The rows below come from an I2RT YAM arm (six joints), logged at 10 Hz.
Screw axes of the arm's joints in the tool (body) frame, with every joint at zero. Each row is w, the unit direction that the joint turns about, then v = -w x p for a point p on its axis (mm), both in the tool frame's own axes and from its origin. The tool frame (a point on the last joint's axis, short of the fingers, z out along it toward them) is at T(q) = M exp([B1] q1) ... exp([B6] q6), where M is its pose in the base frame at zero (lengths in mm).
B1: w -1 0 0 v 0 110.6 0
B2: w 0 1 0 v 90.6 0 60
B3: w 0 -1 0 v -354.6 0 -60
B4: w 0 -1 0 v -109.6 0 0
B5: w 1 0 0 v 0 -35.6 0
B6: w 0 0 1 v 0 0 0
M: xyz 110.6 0 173.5 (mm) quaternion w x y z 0.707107 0 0.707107 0
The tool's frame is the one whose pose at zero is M.
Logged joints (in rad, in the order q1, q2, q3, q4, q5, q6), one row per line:
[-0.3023, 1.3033, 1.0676, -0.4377, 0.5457, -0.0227]
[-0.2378, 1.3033, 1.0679, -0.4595, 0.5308, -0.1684]
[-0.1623, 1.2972, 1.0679, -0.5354, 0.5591, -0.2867]
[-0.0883, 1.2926, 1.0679, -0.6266, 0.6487, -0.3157]
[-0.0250, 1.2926, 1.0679, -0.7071, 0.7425, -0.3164]
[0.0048, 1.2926, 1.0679, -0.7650, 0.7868, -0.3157]
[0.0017, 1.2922, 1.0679, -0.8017, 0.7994, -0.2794]
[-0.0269, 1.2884, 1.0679, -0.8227, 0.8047, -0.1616]
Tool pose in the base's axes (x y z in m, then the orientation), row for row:
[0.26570, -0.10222, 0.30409, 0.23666, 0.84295, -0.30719, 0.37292]
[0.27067, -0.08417, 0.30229, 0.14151, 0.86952, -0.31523, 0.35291]
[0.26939, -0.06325, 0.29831, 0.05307, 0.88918, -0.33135, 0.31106]
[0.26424, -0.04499, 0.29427, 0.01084, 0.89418, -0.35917, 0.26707]
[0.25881, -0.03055, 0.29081, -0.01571, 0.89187, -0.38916, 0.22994]
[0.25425, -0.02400, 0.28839, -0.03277, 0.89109, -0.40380, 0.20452]
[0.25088, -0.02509, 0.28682, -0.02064, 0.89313, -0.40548, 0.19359]
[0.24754, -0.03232, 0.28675, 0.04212, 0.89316, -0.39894, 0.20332]
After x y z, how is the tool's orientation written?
As a quaternion, x y z w.
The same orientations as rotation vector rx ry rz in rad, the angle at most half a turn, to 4 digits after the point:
[0.6063, 2.1597, -0.7871]
[0.3660, 2.2492, -0.8154]
[0.1401, 2.3474, -0.8747]
[0.0293, 2.4133, -0.9694]
[-0.0432, 2.4538, -1.0707]
[-0.0914, 2.4849, -1.1260]
[-0.0579, 2.5052, -1.1374]
[0.1175, 2.4923, -1.1132]

